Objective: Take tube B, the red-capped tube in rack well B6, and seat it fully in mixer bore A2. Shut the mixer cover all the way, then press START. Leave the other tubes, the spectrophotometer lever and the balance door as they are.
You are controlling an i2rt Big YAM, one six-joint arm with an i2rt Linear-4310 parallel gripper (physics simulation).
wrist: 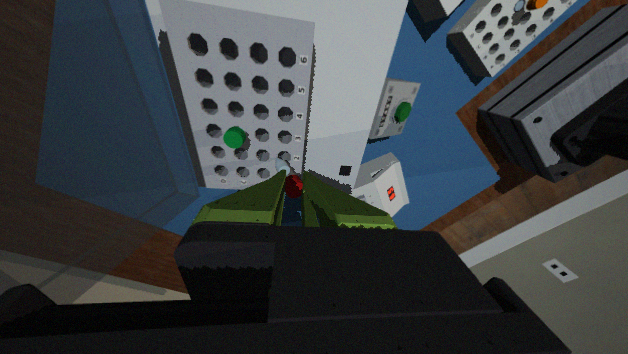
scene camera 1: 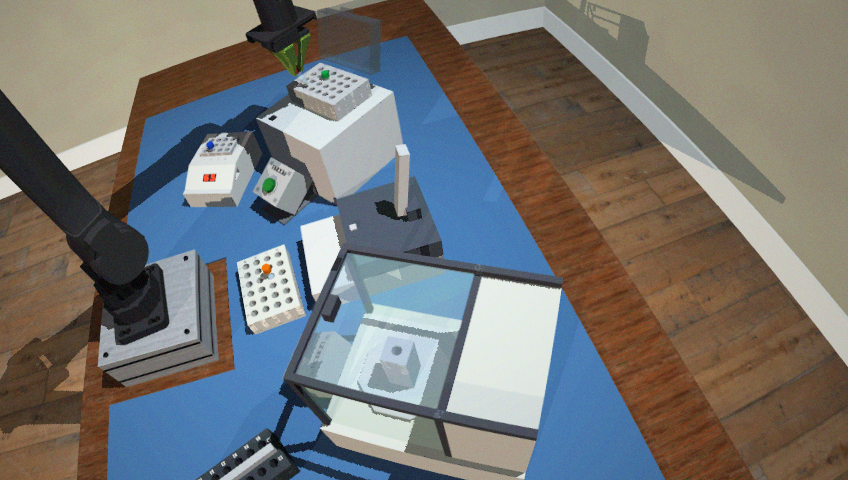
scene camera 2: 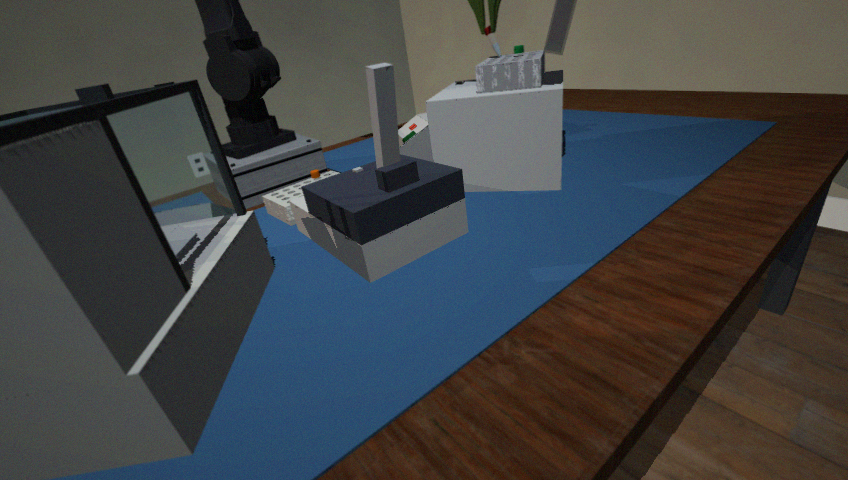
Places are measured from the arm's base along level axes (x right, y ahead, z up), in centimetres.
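Pixels of known places: gripper, fingertip midpoint: point(wrist: 294, 178) point(scene camera 1: 297, 73) point(scene camera 2: 488, 33); arm's base, link origin: point(wrist: 608, 117) point(scene camera 1: 142, 305) point(scene camera 2: 259, 146).
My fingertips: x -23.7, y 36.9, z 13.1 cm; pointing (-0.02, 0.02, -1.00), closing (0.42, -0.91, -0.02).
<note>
Ahead of a thing's pixels: the offset from my fingertips to its top centre. "*": to the spot under its first point.
My gripper point(scene camera 1: 299, 68) point(scene camera 2: 486, 30) point(wrist: 294, 178) is shut on the red-capped tube B {dz +1.1, dx -0.6, dy +0.4 cm} point(scene camera 1: 298, 71) point(scene camera 2: 494, 42) point(wrist: 294, 187), held by its cap above the near edge of the mixer. The clear tube body tilts in the scene camera 2 view, its lower end at the bore block's {* dz -5.0, dx +7.7, dy +4.5 cm} point(scene camera 1: 340, 108) point(scene camera 2: 509, 72) point(wrist: 240, 15) top, near the bore beside the "2" in the wrist view. Whether the tip is inside a bore is unclear. A green-capped tube {dz -2.1, dx -0.6, dy +4.7 cm} point(scene camera 1: 324, 74) point(scene camera 2: 518, 49) point(wrist: 234, 137) stands in the block. The clear cover {dz +7.2, dx -2.6, dy +10.7 cm} point(scene camera 1: 349, 41) point(scene camera 2: 560, 26) point(wrist: 107, 110) is raised. A box with a green button {dz -13.0, dx +8.5, dy -11.4 cm} point(scene camera 1: 268, 185) point(wrist: 403, 112) sits beside the mixer.
The white rack {dz -17.5, dx +25.8, dy -17.2 cm} point(scene camera 1: 279, 319) holds an orange-capped tube {dz -15.0, dx +24.9, dy -16.2 cm} point(scene camera 1: 266, 268). A device with a red display {dz -13.5, dx -6.5, dy -20.1 cm} point(scene camera 1: 199, 193) holds a blue-capped tube {dz -11.7, dx -8.1, dy -20.1 cm} point(scene camera 1: 210, 145). An upright lever {dz -0.4, dx +28.2, dy +6.8 cm} point(scene camera 1: 402, 178) point(scene camera 2: 382, 115) stands on a dark-topped instrument {dz -10.3, dx +27.2, dy +0.0 cm} point(scene camera 1: 380, 234). A glass-sided balance {dz +1.8, dx +51.7, dy -4.0 cm} point(scene camera 1: 502, 344) stands near the front.
</note>
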